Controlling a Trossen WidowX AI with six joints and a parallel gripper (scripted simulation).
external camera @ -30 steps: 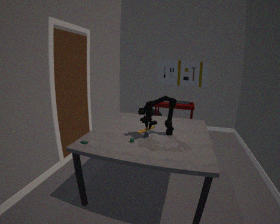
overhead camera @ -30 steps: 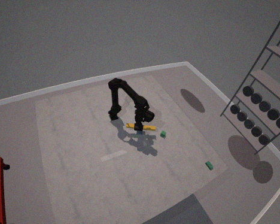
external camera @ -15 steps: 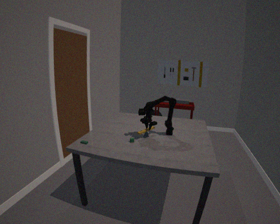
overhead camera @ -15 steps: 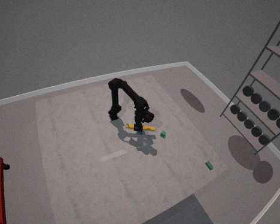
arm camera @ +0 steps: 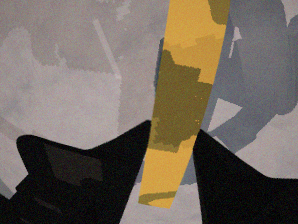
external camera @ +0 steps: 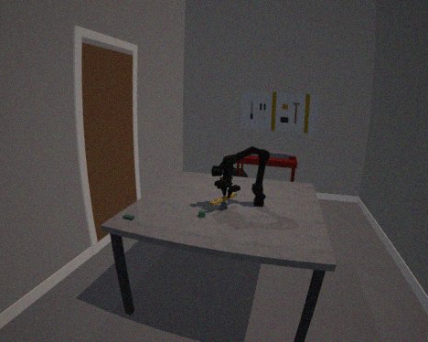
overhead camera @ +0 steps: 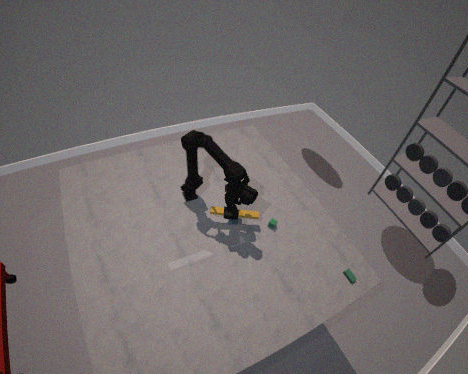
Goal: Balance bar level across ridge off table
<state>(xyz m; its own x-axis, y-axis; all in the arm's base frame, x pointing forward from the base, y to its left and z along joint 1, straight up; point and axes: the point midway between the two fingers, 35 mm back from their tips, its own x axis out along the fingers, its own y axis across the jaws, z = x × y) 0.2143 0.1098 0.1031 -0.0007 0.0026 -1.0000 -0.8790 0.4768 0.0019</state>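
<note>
Now: the yellow bar 2 cm to the left of my gripper tip and 1 cm ahead of it. The rest, counted from my gripper tip: green cube 19 cm to the left, 11 cm ahead, 5 cm below; then flat green block 53 cm ahead, 39 cm to the left, 6 cm below.
</note>
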